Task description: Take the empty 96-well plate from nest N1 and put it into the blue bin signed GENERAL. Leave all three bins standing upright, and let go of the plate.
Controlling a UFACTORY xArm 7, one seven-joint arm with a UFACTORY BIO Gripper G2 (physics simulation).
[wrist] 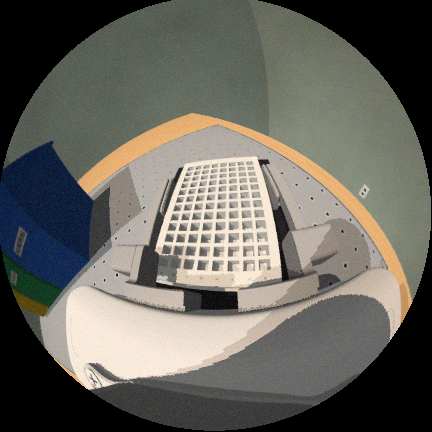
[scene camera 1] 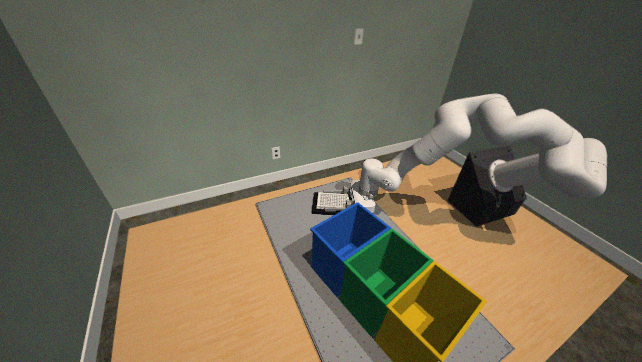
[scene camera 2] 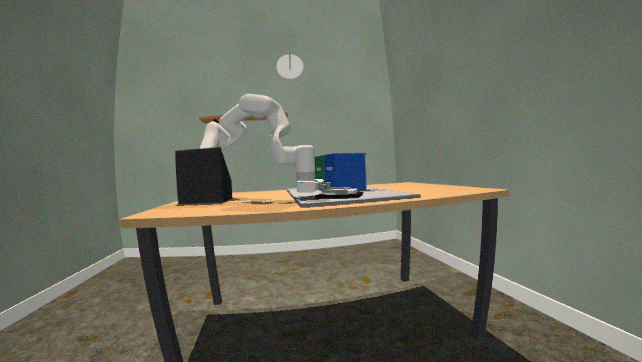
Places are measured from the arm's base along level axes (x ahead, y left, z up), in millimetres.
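Where they show: hand at its tool point: (wrist: 217, 190) (scene camera 1: 329, 200) (scene camera 2: 343, 190); arm's base at its link origin: (scene camera 1: 500, 176) (scene camera 2: 203, 166).
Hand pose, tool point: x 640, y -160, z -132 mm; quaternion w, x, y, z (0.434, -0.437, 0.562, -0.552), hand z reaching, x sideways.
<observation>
Each offset is from my tool point to the top centre of the thing. "pt": to the spot under its first point. Level surfaces: height alone.
The white 96-well plate @[14 mm back, 5 mm left, 5 mm up] (scene camera 1: 330, 201) (wrist: 217, 215) lies level at the black nest @[pt 57 mm ahead, 24 mm left, 4 mm down] (scene camera 1: 315, 207) (wrist: 284, 240); I cannot read the nest's label. My gripper (scene camera 1: 340, 201) (scene camera 2: 348, 192) (wrist: 220, 189) is low at the plate, with one finger along each long side. It is shut on the plate, which sits centred between the fingers. The fingers' contact low on the plate's sides is hard to see. The blue bin @[40 mm ahead, 289 mm left, 158 mm up] (scene camera 1: 326, 252) (scene camera 2: 350, 171) (wrist: 47, 242) stands upright beside the nest, with its GENERAL sign showing in the wrist view.
The green bin @[11 mm back, 410 mm left, 158 mm up] (scene camera 1: 362, 300) (scene camera 2: 319, 172) (wrist: 35, 282) and the yellow bin @[61 mm back, 532 mm left, 158 mm up] (scene camera 1: 405, 337) (wrist: 32, 305) stand upright in a row beyond the blue bin, on the grey perforated board @[24 mm down] (scene camera 1: 280, 215) (scene camera 2: 400, 195). The black robot base (scene camera 1: 475, 200) (scene camera 2: 200, 176) stands on the wooden table @[35 mm down] (scene camera 1: 200, 280).
</observation>
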